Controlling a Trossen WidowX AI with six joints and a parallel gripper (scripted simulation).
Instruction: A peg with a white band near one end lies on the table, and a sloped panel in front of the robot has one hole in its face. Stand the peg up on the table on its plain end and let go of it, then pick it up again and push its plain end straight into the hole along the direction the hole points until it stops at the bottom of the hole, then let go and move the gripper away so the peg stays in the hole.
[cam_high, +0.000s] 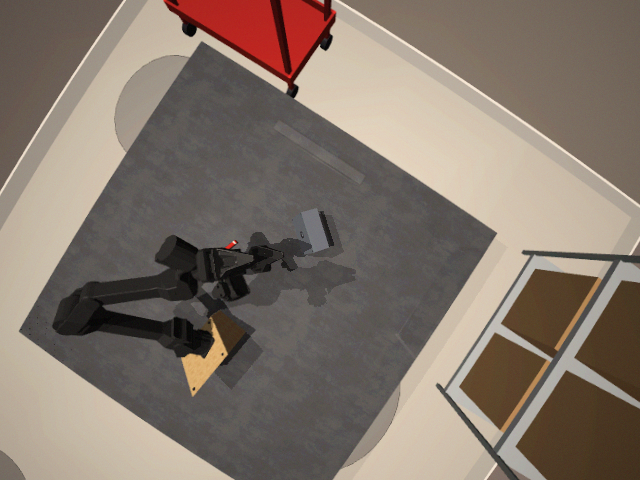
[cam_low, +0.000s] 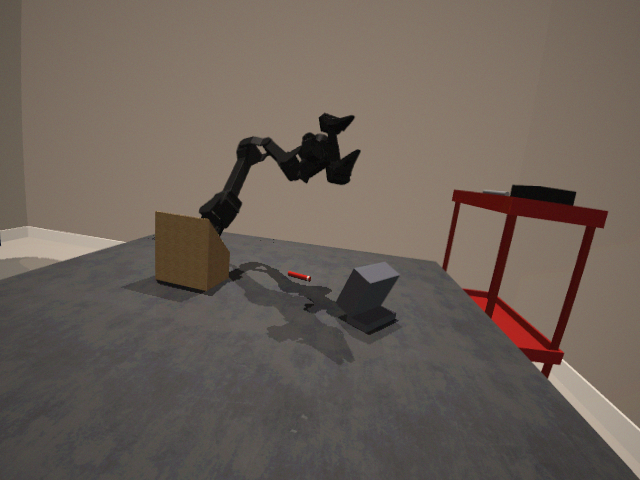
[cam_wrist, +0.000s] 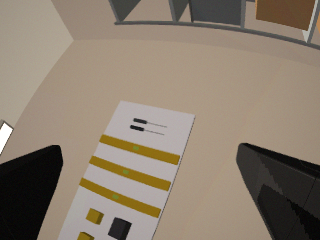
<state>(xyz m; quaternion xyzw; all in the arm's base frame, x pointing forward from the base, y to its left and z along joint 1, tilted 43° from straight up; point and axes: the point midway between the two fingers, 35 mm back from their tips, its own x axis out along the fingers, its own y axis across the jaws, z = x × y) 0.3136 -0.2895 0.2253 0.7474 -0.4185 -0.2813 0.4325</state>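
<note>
My gripper tip is 440 mm above the red peg, 200 mm to the right of it and 100 mm past it. The rest, counted from my gripper tip: grey sloped panel (370 mm below, 80 mm ahead, 30 mm to the right).
</note>
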